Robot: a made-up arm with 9 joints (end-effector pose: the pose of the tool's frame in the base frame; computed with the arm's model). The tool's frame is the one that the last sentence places. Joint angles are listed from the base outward.
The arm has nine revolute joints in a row. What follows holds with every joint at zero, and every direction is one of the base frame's.
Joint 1 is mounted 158 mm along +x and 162.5 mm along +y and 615.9 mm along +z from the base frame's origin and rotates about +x.
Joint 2 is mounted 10.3 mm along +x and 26.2 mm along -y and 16.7 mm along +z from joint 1 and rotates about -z.
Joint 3 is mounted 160.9 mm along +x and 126.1 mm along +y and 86.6 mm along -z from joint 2 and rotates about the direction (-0.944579, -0.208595, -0.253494).
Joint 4 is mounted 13.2 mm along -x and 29.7 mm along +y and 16.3 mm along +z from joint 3 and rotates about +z.
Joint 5 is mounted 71.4 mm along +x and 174.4 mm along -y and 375.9 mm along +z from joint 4 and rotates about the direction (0.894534, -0.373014, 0.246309).
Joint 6 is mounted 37.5 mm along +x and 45.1 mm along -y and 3.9 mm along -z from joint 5 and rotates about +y.
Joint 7 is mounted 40.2 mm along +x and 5.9 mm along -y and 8.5 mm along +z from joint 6 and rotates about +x.
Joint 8 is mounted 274.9 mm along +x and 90.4 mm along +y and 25.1 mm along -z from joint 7 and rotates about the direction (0.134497, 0.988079, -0.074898).
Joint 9 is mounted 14.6 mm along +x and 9.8 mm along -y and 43.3 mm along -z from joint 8 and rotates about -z.
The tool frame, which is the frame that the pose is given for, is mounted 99.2 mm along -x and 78.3 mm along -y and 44.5 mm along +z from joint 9; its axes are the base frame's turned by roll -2.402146, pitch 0.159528 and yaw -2.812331 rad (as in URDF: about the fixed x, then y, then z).
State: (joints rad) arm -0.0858 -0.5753 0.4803 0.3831 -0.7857 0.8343 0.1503 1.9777 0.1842
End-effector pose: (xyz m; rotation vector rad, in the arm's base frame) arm 0.6322 0.4123 0.8751 -0.5110 -0.6360 0.6810
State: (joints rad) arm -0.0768 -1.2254 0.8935 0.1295 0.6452 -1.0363 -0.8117 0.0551 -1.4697
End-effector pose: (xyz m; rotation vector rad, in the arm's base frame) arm -0.0891 0.5955 1.2879 -1.1820 -0.1814 -1.0711
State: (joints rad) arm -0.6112 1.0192 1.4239 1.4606 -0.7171 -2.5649 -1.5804 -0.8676 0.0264
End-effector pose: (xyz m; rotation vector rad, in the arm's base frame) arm 0.8941 0.3553 0.6832 -0.8127 -0.8951 -0.9510
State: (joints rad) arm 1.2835 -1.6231 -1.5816 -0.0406 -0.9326 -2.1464 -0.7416 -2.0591 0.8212
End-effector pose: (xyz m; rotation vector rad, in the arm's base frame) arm 0.5590 0.2954 1.2031 2.3309 -0.3692 1.5898
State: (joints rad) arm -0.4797 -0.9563 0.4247 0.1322 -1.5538 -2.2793 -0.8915 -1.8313 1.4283
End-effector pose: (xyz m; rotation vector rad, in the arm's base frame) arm -0.0101 0.8000 0.6347 -1.4877 -0.4446 1.4962
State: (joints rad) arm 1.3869 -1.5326 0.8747 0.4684 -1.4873 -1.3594 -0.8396 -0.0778 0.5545
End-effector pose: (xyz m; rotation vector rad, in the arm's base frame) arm -0.2610 0.0034 1.0765 1.3864 -0.3480 -0.7463
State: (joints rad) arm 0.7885 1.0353 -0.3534 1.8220 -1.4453 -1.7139 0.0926 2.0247 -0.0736
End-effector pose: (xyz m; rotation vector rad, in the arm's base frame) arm 0.3019 -0.1866 0.9698 -0.7730 2.4544 -1.2147
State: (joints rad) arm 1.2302 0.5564 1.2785 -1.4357 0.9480 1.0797 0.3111 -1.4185 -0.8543
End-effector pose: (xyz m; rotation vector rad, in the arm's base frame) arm 0.3473 -0.0477 0.8556 0.9510 1.8507 -1.8734
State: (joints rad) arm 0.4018 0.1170 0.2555 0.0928 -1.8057 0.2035 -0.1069 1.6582 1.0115
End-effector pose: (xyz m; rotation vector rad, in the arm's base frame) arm 0.6361 -0.1954 0.8063 -0.9541 0.4913 0.9420
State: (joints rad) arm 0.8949 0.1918 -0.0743 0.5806 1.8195 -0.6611 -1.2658 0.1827 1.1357
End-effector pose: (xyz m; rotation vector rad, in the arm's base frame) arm 0.7151 -0.2496 0.8700 -1.0482 -1.8971 -1.2983
